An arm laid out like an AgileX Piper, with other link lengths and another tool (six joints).
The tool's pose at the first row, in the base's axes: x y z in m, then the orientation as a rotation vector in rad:
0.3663, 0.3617, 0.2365, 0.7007, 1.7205, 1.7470
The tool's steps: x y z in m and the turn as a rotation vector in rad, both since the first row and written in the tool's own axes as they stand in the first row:
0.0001, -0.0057, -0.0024, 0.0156, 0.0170, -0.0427
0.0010, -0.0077, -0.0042, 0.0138, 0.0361, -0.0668
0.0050, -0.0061, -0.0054, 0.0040, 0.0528, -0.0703
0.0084, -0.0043, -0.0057, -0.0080, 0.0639, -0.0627
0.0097, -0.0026, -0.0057, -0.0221, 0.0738, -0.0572
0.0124, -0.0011, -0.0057, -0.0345, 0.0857, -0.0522
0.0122, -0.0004, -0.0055, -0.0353, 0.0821, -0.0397
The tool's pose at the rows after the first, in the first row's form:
0.3647, 0.3601, 0.2307, 0.6529, 1.7496, 1.7170
0.3629, 0.3595, 0.2287, 0.6140, 1.7614, 1.7135
0.3592, 0.3615, 0.2301, 0.5935, 1.7629, 1.7286
0.3566, 0.3638, 0.2318, 0.5870, 1.7580, 1.7495
0.3556, 0.3647, 0.2334, 0.5784, 1.7501, 1.7698
0.3537, 0.3667, 0.2348, 0.5684, 1.7451, 1.7897
0.3539, 0.3667, 0.2356, 0.5830, 1.7414, 1.7969

